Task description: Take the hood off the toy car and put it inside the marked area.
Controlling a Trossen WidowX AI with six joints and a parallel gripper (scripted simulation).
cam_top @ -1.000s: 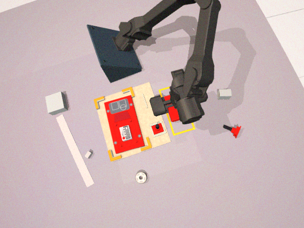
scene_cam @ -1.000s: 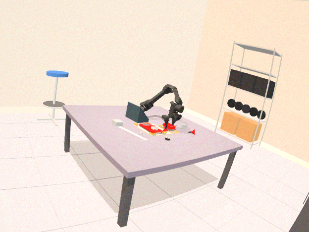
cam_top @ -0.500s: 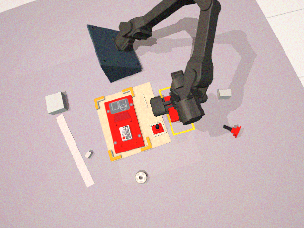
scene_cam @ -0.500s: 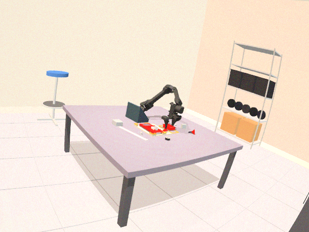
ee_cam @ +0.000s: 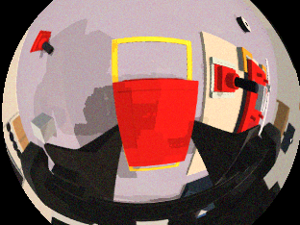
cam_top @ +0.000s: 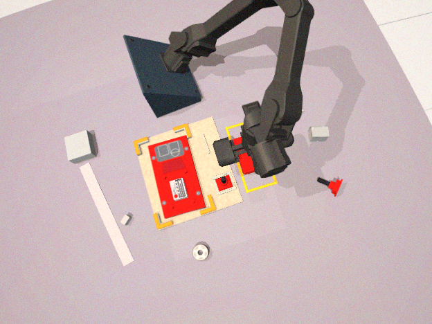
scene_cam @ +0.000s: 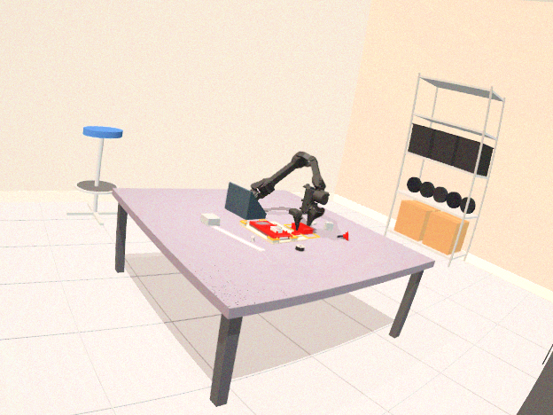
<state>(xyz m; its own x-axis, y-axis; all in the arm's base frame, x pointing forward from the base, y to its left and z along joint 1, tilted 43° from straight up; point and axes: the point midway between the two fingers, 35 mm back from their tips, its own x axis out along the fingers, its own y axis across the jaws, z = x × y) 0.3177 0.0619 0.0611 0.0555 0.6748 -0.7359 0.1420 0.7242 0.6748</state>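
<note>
Now: gripper tip right at the hood. From my gripper tip the other things lie so: white strip 42 cm to the right, 3 cm behind, 1 cm below.
</note>
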